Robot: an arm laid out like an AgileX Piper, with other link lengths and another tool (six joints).
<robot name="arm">
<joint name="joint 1" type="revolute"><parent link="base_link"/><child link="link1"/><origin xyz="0 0 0.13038"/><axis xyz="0 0 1"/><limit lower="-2.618" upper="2.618"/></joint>
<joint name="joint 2" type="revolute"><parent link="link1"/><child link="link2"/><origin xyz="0 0 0" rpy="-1.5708 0 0"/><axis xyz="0 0 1"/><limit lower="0" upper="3.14"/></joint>
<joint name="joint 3" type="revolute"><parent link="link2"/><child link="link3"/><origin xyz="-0.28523 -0.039 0"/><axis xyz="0 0 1"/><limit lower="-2.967" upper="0"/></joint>
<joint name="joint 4" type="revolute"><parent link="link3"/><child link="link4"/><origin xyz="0.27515 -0.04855 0" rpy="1.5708 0 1.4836"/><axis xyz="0 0 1"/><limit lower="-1.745" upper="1.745"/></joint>
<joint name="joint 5" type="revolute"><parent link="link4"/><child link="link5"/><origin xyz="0 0 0" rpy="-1.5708 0 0"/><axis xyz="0 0 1"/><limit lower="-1.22" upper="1.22"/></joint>
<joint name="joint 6" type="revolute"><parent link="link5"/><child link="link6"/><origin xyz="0 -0.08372 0" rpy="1.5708 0 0"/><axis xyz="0 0 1"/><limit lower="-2.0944" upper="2.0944"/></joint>
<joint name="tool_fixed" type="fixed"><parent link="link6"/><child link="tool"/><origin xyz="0.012 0 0.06" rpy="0 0.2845 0.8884"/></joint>
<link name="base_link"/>
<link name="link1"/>
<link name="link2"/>
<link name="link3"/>
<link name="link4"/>
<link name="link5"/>
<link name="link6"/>
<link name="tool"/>
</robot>
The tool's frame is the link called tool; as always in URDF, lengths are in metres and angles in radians.
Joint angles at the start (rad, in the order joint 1, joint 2, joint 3, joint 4, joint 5, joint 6): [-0.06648, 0.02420, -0.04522, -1.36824, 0.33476, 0.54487]
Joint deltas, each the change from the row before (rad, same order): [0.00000, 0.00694, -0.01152, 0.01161, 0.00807, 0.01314]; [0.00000, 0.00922, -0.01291, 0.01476, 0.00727, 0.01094]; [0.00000, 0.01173, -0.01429, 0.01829, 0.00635, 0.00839]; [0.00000, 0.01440, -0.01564, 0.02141, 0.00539, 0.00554]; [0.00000, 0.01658, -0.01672, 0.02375, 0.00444, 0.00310]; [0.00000, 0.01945, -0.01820, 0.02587, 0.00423, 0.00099]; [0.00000, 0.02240, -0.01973, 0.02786, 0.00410, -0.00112]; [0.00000, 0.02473, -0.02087, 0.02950, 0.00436, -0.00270]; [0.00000, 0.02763, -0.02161, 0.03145, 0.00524, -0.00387]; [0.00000, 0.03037, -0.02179, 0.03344, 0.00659, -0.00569]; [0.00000, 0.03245, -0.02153, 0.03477, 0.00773, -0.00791]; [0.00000, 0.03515, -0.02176, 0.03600, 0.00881, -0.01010]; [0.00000, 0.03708, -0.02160, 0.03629, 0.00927, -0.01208]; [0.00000, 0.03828, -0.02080, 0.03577, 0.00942, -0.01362]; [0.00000, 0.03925, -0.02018, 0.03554, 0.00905, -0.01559]
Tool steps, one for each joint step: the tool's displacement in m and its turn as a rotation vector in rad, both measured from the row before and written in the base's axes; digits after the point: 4 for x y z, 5 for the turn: [-0.0003, -0.0007, 0.0028, 0.02429, -0.00882, -0.00610]; [0.0000, -0.0006, 0.0030, 0.02535, -0.00742, -0.00499]; [0.0002, -0.0004, 0.0030, 0.02647, -0.00565, -0.00373]; [0.0006, -0.0002, 0.0031, 0.02691, -0.00354, -0.00249]; [0.0009, 0.0000, 0.0032, 0.02695, -0.00177, -0.00134]; [0.0013, 0.0000, 0.0033, 0.02718, 0.00038, -0.00091]; [0.0017, 0.0001, 0.0034, 0.02730, 0.00258, -0.00056]; [0.0020, 0.0001, 0.0034, 0.02760, 0.00451, -0.00062]; [0.0025, 0.0001, 0.0032, 0.02872, 0.00746, -0.00122]; [0.0029, 0.0000, 0.0026, 0.02936, 0.01132, -0.00222]; [0.0033, 0.0000, 0.0020, 0.02894, 0.01518, -0.00303]; [0.0038, 0.0000, 0.0014, 0.02843, 0.01920, -0.00372]; [0.0042, 0.0000, 0.0009, 0.02709, 0.02259, -0.00388]; [0.0045, 0.0000, 0.0002, 0.02532, 0.02560, -0.00381]; [0.0048, 0.0002, -0.0003, 0.02340, 0.02806, -0.00311]
